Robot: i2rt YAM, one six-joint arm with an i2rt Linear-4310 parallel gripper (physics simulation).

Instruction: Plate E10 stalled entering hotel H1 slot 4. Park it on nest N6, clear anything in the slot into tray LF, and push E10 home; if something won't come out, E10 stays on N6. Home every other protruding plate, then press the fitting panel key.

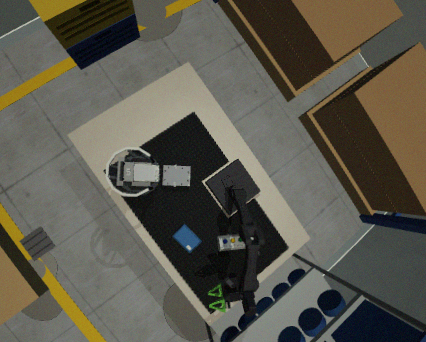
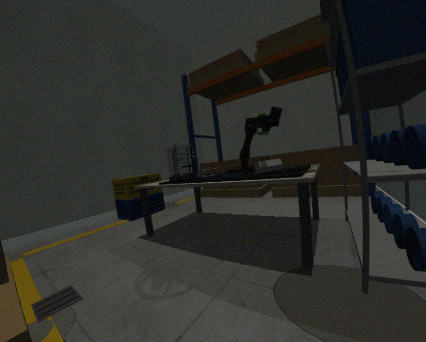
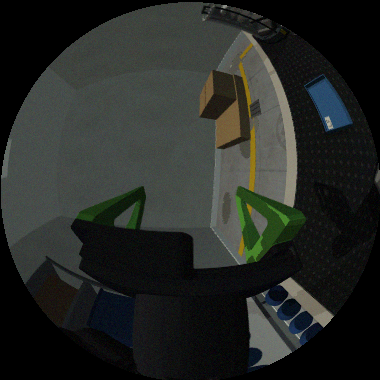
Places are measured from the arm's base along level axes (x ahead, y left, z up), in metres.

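Pixels of known places: gripper, fingertip midpoint: (image 1: 208,299) (image 2: 254,125) (image 3: 190,190); arm's base, origin of the base link: (image 1: 233,190) (image 2: 245,167).
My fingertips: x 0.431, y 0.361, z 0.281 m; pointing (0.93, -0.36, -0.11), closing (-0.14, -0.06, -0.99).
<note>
For each thing: its top centre in the pictures, then the offset to it from my fingertips. "spot": a spot on its surface instead.
- flat light-grey piece, surface spot: (image 1: 176,175) spot: dx -0.163, dy -0.614, dz -0.259 m
- blue tray, middle of its top: (image 3: 326,99) (image 1: 187,238) (image 2: 232,173) dx -0.037, dy -0.240, dz -0.301 m
- key panel, middle of its top: (image 1: 237,244) (image 2: 267,160) dx -0.287, dy -0.064, dz -0.235 m
My gripper (image 1: 212,298) (image 2: 261,124) (image 3: 190,190) is open and empty, its green fingers wide apart, raised over the table end near the blue-bin shelf. It is well away from the hotel (image 1: 146,172) (image 2: 176,161) (image 3: 240,21), a grey upright rack at the other end. The plates and slots in it cannot be told apart. A flat light-grey piece (image 1: 176,175), possibly the nest, lies beside the hotel. A blue tray (image 1: 186,238) (image 3: 329,104) with a small white label lies on the black mat. The key panel (image 1: 231,243) (image 2: 268,165) has coloured buttons, partly beneath the arm.
The arm's base plate (image 1: 217,187) is at the table's long edge. A shelf with blue bins (image 1: 331,303) (image 3: 301,322) stands close past the table end. Cardboard boxes (image 1: 370,25) (image 2: 220,75) are on the tall rack. Yellow and blue crates (image 1: 102,35) (image 2: 139,192) stand on the floor.
</note>
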